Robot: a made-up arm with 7 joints.
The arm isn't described. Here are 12 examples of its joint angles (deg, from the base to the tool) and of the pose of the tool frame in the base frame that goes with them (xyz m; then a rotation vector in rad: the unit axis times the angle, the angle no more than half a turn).
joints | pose
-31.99 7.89 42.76 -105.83 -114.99 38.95 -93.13 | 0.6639 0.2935 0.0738 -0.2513 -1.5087 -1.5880
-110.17 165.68 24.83 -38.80 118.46 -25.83 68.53 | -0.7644 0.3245 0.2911 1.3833 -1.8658 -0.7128
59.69 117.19 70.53 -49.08 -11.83 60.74 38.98 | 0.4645 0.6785 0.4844 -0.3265 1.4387 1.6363
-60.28 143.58 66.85 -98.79 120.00 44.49 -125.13 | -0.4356 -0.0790 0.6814 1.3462 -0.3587 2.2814
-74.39 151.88 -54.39 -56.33 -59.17 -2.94 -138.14 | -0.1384 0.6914 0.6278 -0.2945 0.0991 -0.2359
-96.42 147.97 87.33 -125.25 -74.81 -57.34 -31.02 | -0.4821 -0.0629 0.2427 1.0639 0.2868 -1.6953
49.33 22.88 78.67 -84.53 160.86 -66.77 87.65 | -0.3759 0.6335 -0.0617 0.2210 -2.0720 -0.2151
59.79 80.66 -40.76 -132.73 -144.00 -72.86 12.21 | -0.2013 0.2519 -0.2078 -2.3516 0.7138 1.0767
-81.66 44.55 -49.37 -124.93 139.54 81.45 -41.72 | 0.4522 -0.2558 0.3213 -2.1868 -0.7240 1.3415
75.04 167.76 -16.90 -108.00 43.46 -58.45 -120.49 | 0.3109 0.3767 -0.0287 2.9584 -0.5993 -0.1941
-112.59 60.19 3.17 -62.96 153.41 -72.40 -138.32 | 0.3774 0.3043 0.8589 -0.5440 0.5422 -0.0308
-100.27 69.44 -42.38 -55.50 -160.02 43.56 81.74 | 0.6704 0.2837 0.7003 0.9813 -0.2297 2.1651
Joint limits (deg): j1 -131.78..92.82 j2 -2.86..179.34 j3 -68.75..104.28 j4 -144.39..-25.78 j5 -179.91..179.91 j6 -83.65..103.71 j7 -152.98..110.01
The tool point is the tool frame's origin. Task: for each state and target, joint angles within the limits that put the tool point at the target. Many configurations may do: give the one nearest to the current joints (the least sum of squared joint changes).
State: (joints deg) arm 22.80 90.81 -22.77 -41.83 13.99 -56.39 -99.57
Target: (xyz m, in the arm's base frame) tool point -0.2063 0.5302 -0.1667
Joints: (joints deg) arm 52.92 91.06 -44.77 -81.64 12.71 -60.93 -101.15
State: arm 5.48 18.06 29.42 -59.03 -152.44 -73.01 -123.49
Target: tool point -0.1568 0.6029 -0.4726
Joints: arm 24.17 35.47 39.04 -36.37 -154.16 -37.78 -126.37
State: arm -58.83 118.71 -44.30 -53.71 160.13 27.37 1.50
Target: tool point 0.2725 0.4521 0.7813
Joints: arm -80.45 110.70 -21.22 -79.66 158.24 28.72 1.14
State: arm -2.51 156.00 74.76 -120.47 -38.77 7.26 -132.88
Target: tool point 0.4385 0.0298 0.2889
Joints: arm 22.18 137.32 43.61 -136.32 -37.91 2.87 -132.91
